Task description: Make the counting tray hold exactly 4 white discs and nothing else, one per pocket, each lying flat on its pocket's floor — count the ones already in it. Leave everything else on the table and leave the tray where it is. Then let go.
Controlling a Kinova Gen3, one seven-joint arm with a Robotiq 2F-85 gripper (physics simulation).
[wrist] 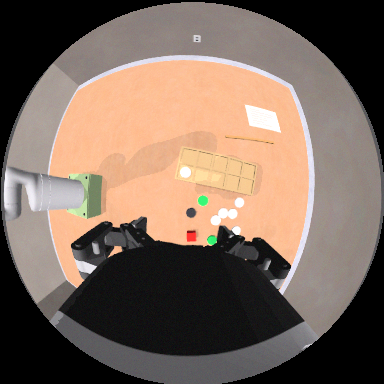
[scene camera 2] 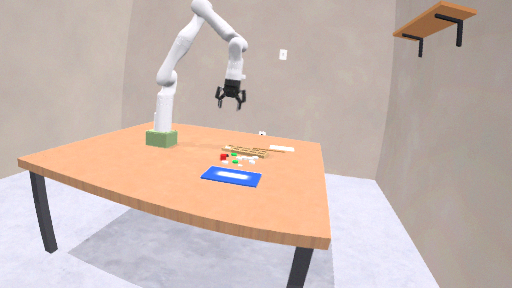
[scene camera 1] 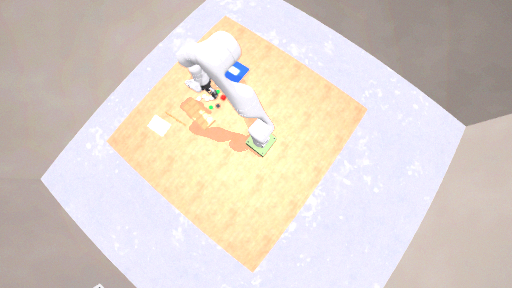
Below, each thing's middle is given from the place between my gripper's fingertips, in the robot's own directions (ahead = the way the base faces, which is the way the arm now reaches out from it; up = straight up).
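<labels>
Taking my gripper and the wooden counting tray (wrist: pixel 208 168) together, I find that my gripper is 22 cm above the tray. My gripper is also 11 cm to the right of the tray and 8 cm short of it.
</labels>
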